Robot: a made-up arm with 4 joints.
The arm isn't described. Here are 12 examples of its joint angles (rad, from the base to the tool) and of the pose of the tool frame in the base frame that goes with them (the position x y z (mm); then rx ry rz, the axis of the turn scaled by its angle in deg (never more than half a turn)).
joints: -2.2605 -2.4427 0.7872 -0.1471
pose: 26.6 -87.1 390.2 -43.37 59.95 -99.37
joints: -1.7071 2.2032 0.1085 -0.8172
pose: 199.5 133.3 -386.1 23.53 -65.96 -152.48
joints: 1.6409 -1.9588 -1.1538 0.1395
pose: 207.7 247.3 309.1 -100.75 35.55 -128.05
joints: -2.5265 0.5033 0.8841 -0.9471
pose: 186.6 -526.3 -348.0 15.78 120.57 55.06
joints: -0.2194 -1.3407 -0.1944 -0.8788
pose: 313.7 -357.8 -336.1 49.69 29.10 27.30
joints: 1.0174 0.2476 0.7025 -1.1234
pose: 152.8 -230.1 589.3 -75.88 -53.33 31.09
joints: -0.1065 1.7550 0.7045 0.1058
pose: 174.9 315.3 21.3 68.70 -11.99 -156.85
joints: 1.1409 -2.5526 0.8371 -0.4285
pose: 405.2 -238.1 -264.0 75.71 -49.32 5.75
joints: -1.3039 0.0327 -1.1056 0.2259
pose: 12.9 -164.4 -355.9 98.12 68.13 9.17
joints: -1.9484 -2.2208 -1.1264 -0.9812
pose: -21.2 128.3 -321.8 101.03 8.92 -69.22
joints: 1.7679 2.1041 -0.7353 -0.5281
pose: 107.7 179.2 431.4 -130.66 9.40 -25.63
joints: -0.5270 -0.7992 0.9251 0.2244
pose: 492.2 -434.9 258.7 -13.32 -26.12 40.67
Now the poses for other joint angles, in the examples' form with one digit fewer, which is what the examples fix.
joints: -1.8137 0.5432 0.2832 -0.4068
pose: 298 -344 -427 34.6 91.2 68.5
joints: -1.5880 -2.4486 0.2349 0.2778
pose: -188 -250 54 -7.1 -8.0 -78.6
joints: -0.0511 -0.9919 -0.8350 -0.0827
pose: 508 -75 -266 78.6 2.1 58.2
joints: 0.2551 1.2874 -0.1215 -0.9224
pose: 616 134 243 -113.4 42.5 67.5
